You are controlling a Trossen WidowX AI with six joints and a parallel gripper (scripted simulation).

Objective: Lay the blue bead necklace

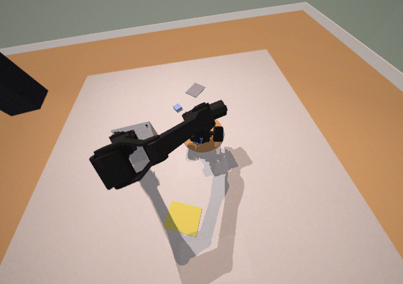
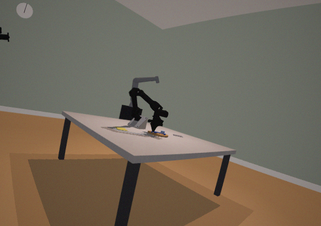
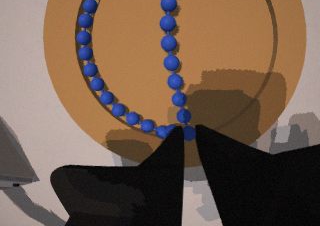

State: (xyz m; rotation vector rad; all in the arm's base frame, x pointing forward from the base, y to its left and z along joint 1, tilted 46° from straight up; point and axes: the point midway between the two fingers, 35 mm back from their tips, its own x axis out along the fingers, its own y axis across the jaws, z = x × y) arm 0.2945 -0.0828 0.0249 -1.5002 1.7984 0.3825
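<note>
Now: the round bead board 20 mm ahead of my gripper tip, 60 mm to the left of it and 10 mm below it. Round my gripper tip: yellow square patch 140 mm behind, 270 mm to the right, 20 mm below; then flat grey tile 60 mm ahead, 370 mm to the left, 20 mm below; then light blue cube 70 mm behind, 260 mm to the left, 10 mm below.
</note>
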